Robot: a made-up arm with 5 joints.
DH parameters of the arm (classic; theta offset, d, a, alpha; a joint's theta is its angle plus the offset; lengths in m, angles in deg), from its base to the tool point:
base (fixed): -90 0.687 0.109 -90
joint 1: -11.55 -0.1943 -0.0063 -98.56
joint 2: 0 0.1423 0.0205 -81.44
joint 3: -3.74 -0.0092 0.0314 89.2
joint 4: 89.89 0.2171 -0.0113 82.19
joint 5: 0.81 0.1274 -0.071 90
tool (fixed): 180 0.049 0 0
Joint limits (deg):
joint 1: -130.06..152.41
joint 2: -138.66..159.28
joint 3: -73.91..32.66
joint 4: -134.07..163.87
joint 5: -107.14..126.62
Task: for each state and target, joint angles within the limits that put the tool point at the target. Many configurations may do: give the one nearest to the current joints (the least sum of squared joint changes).
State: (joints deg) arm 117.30 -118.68 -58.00 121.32 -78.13
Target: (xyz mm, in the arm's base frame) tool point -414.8 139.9 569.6
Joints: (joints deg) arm 124.57 -111.97 -73.91 140.39 -70.37
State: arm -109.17 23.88 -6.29 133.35 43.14
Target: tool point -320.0 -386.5 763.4
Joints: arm -109.28 12.62 -11.56 128.63 43.80
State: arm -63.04 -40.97 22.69 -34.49 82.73
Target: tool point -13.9 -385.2 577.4
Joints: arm -49.48 -56.43 14.86 -42.03 92.39
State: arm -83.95 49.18 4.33 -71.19 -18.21
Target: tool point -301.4 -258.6 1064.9
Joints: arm -113.71 69.19 22.19 -52.34 -51.40
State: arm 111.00 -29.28 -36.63 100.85 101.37
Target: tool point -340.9 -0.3 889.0
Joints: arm 122.46 -14.28 -50.72 118.03 102.99
